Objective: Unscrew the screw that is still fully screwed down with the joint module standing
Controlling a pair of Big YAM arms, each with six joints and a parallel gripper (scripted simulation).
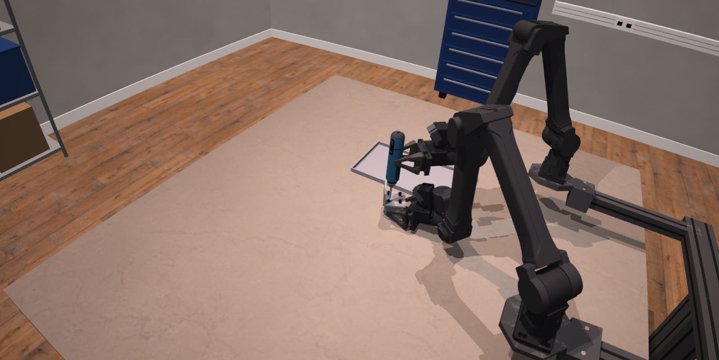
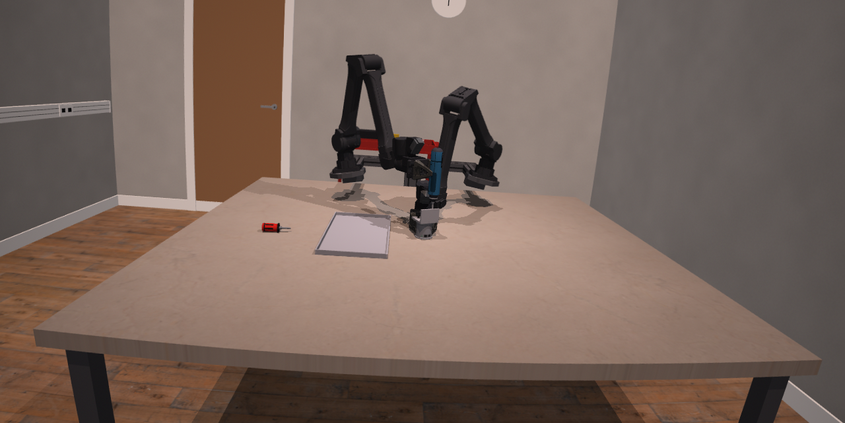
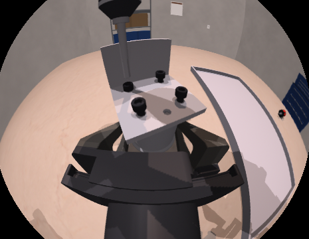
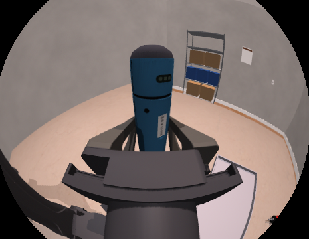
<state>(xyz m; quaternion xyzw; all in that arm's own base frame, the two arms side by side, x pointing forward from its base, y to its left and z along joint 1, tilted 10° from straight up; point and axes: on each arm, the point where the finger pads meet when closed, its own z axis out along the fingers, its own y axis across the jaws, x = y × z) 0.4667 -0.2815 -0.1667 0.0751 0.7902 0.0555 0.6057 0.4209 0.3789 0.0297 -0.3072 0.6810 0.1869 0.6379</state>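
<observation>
My left hand is 10 mm below the joint module. From my left hand the other things lie so: flat grey tray 230 mm to the right, 20 mm below; red-handled screwdriver 510 mm to the right, 10 mm below; grey l-shaped bracket 50 mm above.
</observation>
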